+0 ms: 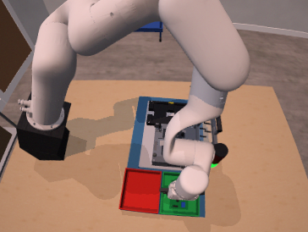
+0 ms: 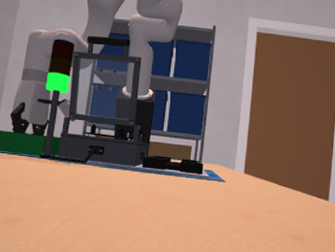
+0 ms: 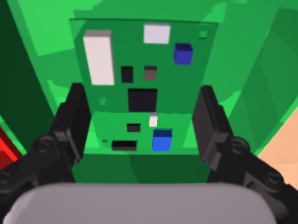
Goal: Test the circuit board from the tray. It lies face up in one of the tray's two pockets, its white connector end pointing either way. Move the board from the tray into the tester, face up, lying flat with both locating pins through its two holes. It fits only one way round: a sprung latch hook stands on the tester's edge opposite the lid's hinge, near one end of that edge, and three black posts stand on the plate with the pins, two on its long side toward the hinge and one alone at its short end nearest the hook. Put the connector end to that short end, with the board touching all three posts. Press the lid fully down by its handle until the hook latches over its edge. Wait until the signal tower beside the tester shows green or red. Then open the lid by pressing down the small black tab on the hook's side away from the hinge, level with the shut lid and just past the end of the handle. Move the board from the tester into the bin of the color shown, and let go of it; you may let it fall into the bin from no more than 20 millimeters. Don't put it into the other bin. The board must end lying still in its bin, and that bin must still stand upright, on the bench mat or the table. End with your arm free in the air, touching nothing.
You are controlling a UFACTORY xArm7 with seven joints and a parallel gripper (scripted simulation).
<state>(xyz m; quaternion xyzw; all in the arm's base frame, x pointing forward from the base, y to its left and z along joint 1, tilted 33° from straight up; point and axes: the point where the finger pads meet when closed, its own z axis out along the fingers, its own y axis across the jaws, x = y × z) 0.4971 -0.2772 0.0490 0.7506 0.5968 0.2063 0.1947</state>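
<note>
The green bin lies 10 mm below my hand. Round my hand: red bin (150 mm behind, 40 mm to the left, 10 mm below); tester's plate (210 mm to the left, 50 mm above, 10 mm ahead); green circuit board (10 mm below).
</note>
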